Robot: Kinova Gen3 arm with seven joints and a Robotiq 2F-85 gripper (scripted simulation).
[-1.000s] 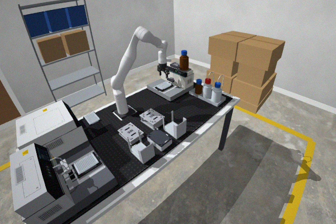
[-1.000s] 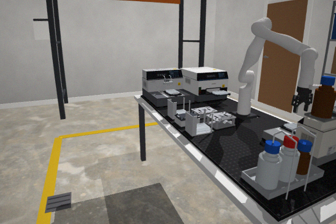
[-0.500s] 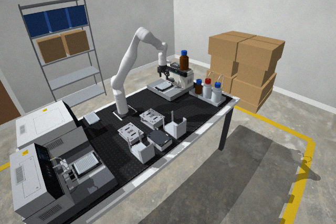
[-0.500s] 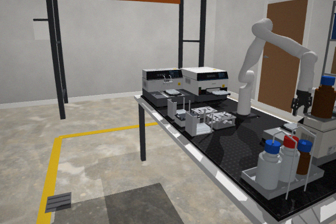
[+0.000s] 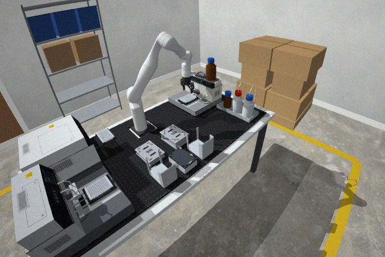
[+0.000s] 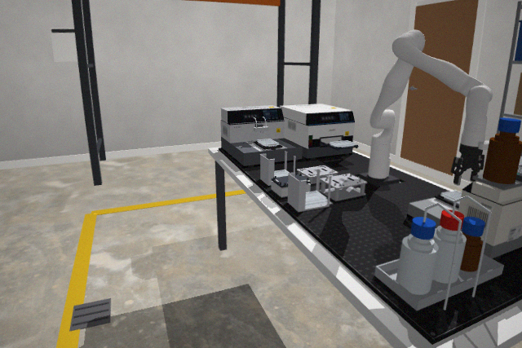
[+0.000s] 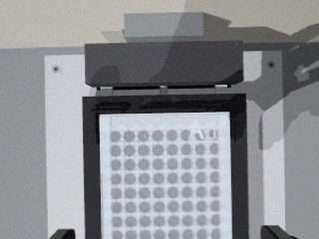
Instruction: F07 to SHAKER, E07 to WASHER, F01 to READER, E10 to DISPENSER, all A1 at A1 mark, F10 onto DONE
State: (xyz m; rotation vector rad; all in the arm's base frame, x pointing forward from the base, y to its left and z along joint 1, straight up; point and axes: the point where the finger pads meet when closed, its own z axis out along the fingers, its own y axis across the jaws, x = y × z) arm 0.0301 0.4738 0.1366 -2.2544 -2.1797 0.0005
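The dispenser stage is 8 cm below my hand. Round my hand: dispenser deck (1 cm to the left, 12 cm below); brown bottle (11 cm ahead, 17 cm to the left, 14 cm above); dispenser (1 cm ahead, 18 cm to the left, 5 cm below).
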